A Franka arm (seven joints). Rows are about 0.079 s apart.
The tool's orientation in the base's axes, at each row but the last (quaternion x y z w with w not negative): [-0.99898 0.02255 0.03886 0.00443]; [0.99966 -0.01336 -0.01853 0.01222]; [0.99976 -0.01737 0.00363 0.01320]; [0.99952 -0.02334 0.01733 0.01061]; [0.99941 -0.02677 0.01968 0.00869]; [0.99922 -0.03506 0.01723 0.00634]
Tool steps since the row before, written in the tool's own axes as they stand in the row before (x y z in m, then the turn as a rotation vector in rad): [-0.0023 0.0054 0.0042 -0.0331 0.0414 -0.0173]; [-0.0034 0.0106 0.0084 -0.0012 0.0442 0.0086]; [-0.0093 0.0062 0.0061 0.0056 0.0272 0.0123]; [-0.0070 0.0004 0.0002 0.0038 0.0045 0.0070]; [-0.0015 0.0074 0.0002 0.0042 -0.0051 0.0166]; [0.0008 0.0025 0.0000 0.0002 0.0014 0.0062]
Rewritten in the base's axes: [-0.0029 -0.0052 -0.0040 -0.0335 -0.0401 0.0195]; [-0.0040 -0.0107 -0.0080 -0.0027 -0.0443 -0.0074]; [-0.0095 -0.0060 -0.0060 0.0047 -0.0277 -0.0115]; [-0.0070 -0.0001 -0.0004 0.0038 -0.0048 -0.0068]; [-0.0019 -0.0073 -0.0001 0.0051 0.0046 -0.0165]; [0.0006 -0.0025 0.0001 0.0003 -0.0015 -0.0062]
